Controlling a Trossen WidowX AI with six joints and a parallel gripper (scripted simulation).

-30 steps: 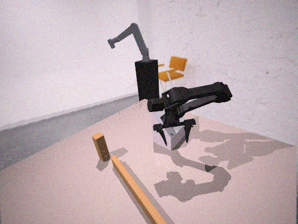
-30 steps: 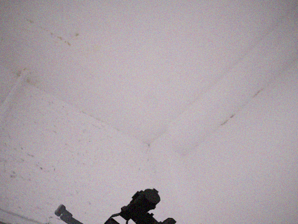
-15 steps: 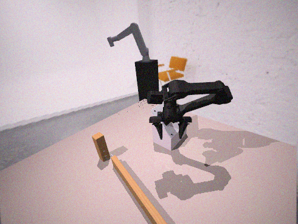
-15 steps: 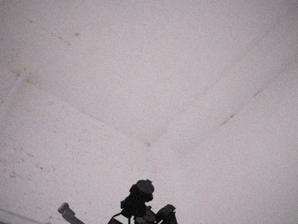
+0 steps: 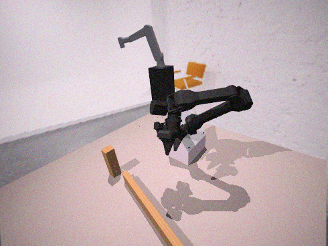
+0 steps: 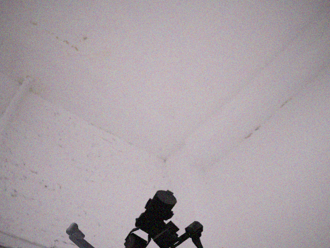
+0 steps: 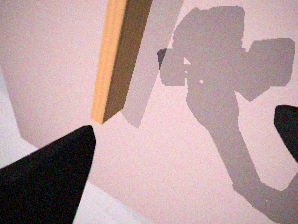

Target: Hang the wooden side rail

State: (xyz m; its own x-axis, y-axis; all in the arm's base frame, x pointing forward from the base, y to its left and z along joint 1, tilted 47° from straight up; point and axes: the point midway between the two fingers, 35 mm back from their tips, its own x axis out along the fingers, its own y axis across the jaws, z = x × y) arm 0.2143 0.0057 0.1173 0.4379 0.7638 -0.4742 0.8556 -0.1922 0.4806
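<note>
The headboard post lies 12 cm ahead of my gripper tip, 33 cm to the right of it and 15 cm below it.
</note>
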